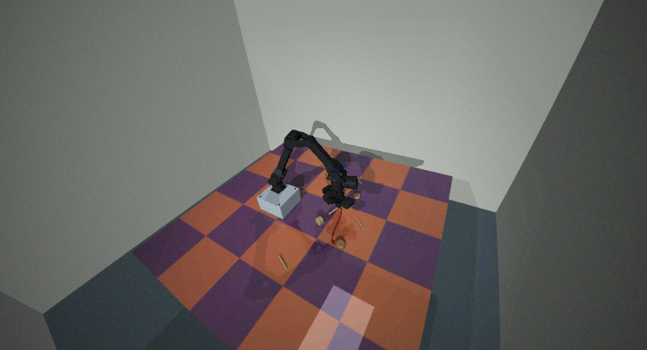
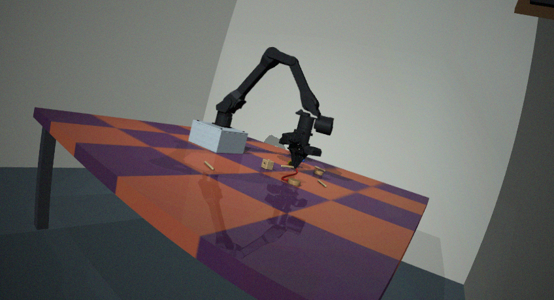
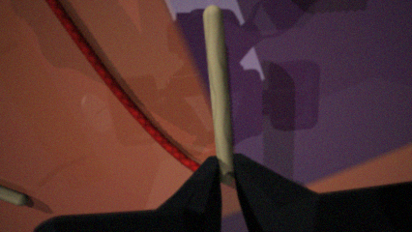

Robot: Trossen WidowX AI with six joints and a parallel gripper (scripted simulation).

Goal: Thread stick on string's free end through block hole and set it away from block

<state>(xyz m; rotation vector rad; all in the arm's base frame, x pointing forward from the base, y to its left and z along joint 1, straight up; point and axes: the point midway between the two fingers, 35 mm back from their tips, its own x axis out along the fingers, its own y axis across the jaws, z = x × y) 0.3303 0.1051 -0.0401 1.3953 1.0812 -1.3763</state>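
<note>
My gripper tip is now 3 cm past the wooden block and 13 cm to the left of it. Also, from my gripper tip: yellow piece 9 cm behind, 13 cm to the left, 1 cm below; thin wooden stick 1 cm to the right; blue cube 17 cm behind, 33 cm to the left.
</note>
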